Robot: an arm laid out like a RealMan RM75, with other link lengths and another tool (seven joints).
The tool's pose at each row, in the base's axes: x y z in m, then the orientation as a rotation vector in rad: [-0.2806, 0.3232, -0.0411, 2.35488, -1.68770, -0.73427]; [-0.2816, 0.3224, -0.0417, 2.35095, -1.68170, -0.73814]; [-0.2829, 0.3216, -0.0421, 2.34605, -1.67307, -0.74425]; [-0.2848, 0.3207, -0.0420, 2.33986, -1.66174, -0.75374]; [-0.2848, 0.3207, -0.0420, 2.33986, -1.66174, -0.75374]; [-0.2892, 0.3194, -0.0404, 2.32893, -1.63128, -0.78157]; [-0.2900, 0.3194, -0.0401, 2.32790, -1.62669, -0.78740]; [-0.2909, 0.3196, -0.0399, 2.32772, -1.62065, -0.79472]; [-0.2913, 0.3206, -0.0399, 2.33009, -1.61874, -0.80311]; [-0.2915, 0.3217, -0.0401, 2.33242, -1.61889, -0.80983]
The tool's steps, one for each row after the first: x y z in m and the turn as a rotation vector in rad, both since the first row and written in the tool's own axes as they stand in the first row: [0.0007, 0.0009, 0.0009, -0.00677, 0.00059, -0.00058]; [0.0012, 0.0021, 0.0017, -0.01613, 0.00087, -0.00191]; [0.0015, 0.0041, 0.0024, -0.02853, 0.00015, -0.00399]; [0.0015, 0.0041, 0.0024, -0.02853, 0.00015, -0.00399]; [0.0012, 0.0089, 0.0028, -0.05849, -0.00509, -0.01319]; [0.0009, 0.0097, 0.0030, -0.06288, -0.00716, -0.01513]; [0.0004, 0.0105, 0.0032, -0.06782, -0.00998, -0.01831]; [-0.0006, 0.0105, 0.0036, -0.06886, -0.01557, -0.02135]; [-0.0016, 0.0102, 0.0040, -0.06841, -0.02072, -0.02335]
